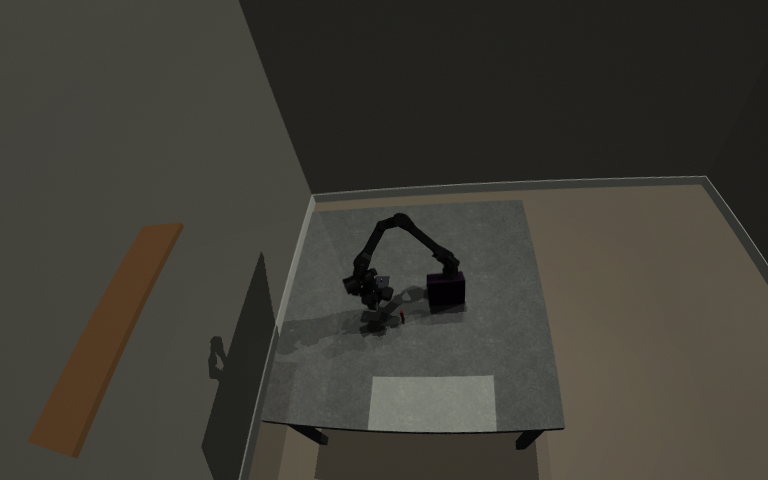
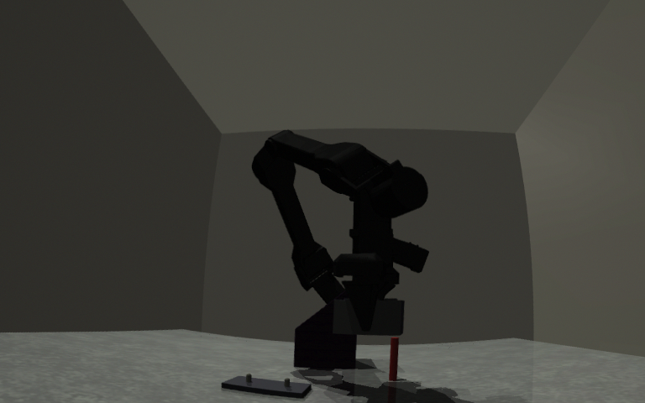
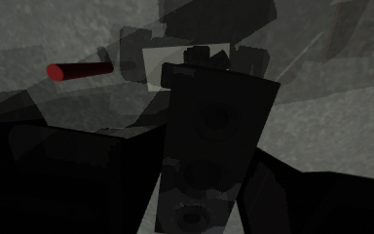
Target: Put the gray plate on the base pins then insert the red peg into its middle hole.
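Now: gripper tip 1 cm past the dark base, 15 cm to the left of it and 9 cm above it. Also, from my gripper tip: red peg 12 cm behind, 5 cm to the left, 6 cm below; then gray plate 3 cm above.
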